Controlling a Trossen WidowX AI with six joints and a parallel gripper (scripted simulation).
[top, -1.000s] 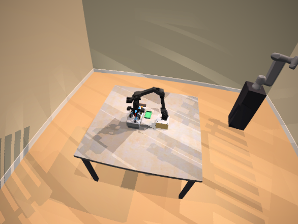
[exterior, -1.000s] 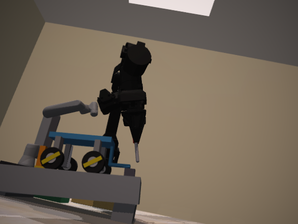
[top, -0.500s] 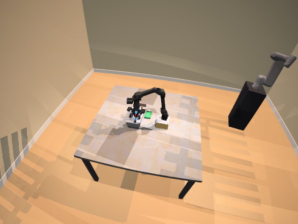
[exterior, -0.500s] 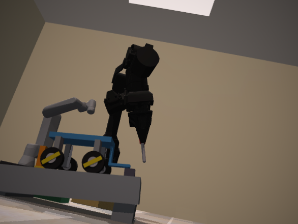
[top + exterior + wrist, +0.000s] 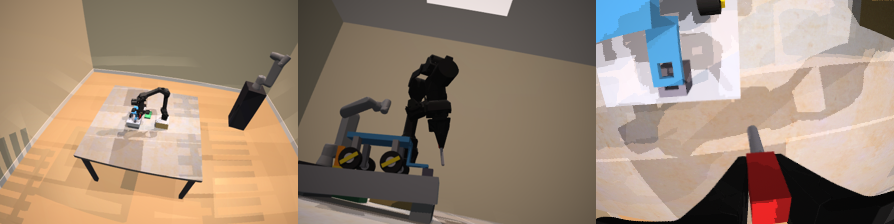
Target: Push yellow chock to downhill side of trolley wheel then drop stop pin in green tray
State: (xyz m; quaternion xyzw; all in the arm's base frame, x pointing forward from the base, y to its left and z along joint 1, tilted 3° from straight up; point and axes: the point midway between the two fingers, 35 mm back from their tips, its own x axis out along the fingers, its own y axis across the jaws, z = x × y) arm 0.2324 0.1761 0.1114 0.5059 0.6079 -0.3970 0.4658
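My gripper tip is now 10 mm past the green tray, 240 mm to the left of it and 180 mm above it. The rest, counted from my gripper tip: blue trolley 100 mm ahead, 120 mm to the right, 70 mm below; grey ramp 100 mm ahead, 110 mm to the right, 130 mm below; stop pin right at my gripper tip.
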